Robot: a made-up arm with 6 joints.
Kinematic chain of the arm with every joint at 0, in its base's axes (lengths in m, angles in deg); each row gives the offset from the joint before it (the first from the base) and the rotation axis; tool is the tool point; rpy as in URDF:
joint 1: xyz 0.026 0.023 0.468 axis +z
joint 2: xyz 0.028 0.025 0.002 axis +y
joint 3: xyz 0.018 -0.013 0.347 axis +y
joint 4: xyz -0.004 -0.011 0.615 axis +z
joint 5: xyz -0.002 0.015 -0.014 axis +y
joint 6: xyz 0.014 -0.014 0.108 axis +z
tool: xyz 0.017 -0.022 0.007 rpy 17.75 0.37 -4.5
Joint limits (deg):
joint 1: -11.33..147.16
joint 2: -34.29..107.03
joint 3: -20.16..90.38
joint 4: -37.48..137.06
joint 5: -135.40..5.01
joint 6: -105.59..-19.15
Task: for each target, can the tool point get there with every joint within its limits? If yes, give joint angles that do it. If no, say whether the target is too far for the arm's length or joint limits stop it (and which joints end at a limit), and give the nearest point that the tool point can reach.
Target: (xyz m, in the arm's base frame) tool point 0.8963 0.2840 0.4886
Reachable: yes | joints 21.27 39.03 74.84 44.52 -44.88 -53.48
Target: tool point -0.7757 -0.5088 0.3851
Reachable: no: joint limits stop it (at a limit: joint 2, joint 3, joint 6) | nearest point -0.5515 -0.3601 1.0015 | short by 0.673 m
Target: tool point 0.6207 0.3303 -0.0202
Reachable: yes | joints 36.61 76.12 73.13 101.96 -72.53 -93.99
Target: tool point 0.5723 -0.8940 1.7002
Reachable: no: too far | nearest point 0.3616 -0.5403 1.2801 | short by 0.588 m
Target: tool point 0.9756 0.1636 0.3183
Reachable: yes | joints 11.64 75.43 45.02 16.37 -80.30 -66.51
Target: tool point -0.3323 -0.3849 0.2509
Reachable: no: joint limits stop it (at a limit: joint 1, joint 2, joint 3, joint 4, joint 5, joint 6) | nearest point -0.2196 0.1354 -0.1569 | short by 0.671 m
